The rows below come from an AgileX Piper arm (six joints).
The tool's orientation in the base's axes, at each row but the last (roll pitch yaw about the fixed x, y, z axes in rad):
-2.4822 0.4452 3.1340
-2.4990 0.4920 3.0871
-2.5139 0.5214 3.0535
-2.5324 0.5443 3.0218
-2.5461 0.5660 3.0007
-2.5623 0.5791 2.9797
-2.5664 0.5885 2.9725
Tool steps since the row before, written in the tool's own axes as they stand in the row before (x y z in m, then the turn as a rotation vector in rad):
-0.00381 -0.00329 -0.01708 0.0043 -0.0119 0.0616
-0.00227 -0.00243 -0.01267 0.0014 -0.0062 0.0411
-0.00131 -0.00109 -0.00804 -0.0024 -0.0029 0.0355
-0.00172 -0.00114 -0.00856 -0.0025 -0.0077 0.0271
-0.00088 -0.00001 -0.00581 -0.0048 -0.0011 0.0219
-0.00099 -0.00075 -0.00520 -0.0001 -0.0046 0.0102
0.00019 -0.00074 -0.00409 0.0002 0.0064 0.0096
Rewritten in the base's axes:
-0.00318 0.00789 0.01564 0.0136 -0.0472 -0.0392
-0.00317 0.00583 0.01130 0.0109 -0.0302 -0.0264
-0.00208 0.00404 0.00685 0.0134 -0.0245 -0.0222
-0.00201 0.00423 0.00745 0.0087 -0.0230 -0.0139
-0.00136 0.00348 0.00454 0.0115 -0.0150 -0.0122
-0.00140 0.00248 0.00453 0.0018 -0.0099 -0.0050
-0.00198 0.00197 0.00308 0.0062 -0.0009 -0.0097

